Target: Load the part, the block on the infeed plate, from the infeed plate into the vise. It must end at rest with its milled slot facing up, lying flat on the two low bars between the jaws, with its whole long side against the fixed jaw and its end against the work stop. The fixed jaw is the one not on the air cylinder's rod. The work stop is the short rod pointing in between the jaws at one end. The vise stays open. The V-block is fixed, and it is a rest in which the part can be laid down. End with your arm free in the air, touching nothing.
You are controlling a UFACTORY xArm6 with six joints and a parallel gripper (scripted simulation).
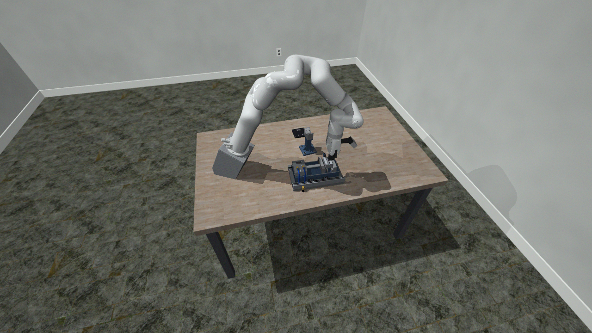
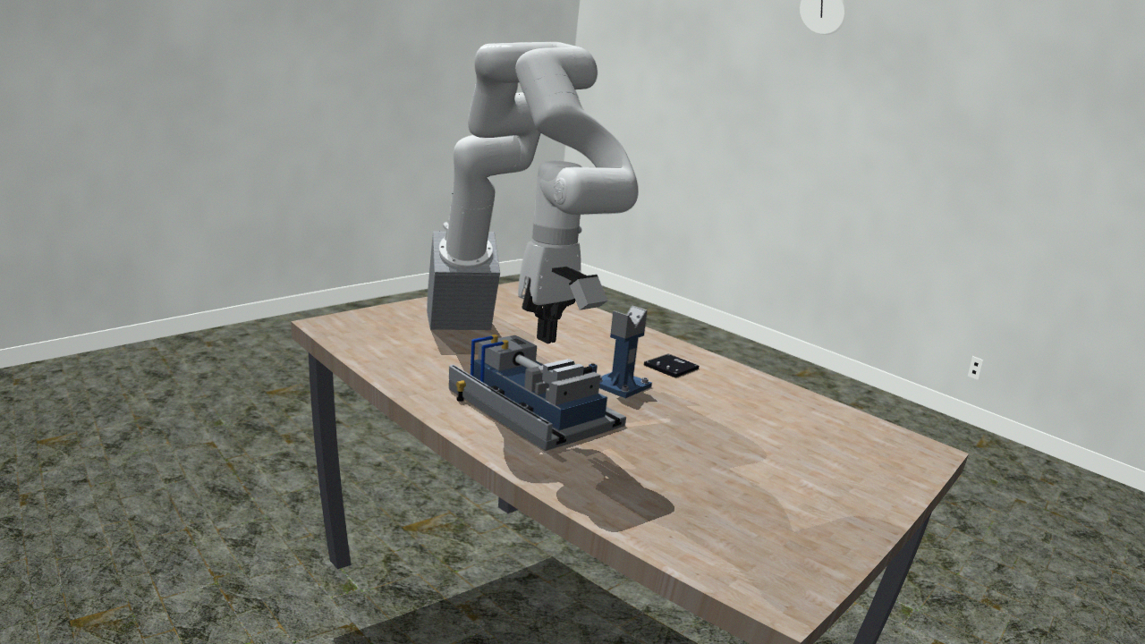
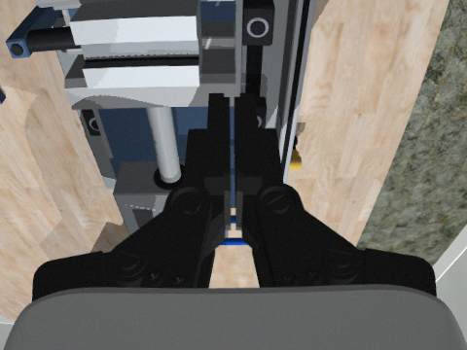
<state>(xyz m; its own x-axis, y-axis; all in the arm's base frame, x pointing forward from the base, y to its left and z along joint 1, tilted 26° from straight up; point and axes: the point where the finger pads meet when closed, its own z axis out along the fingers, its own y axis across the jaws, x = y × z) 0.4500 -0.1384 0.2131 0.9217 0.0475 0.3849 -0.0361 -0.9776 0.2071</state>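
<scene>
The grey block lies 5 cm to the left of my hand and 8 cm below it. The rest, counted from my hand: dark work stop rod (9 cm to the left, 9 cm below); fixed jaw (3 cm ahead, 5 cm to the left, 11 cm below); moving jaw (3 cm behind, 5 cm to the left, 11 cm below).
</scene>
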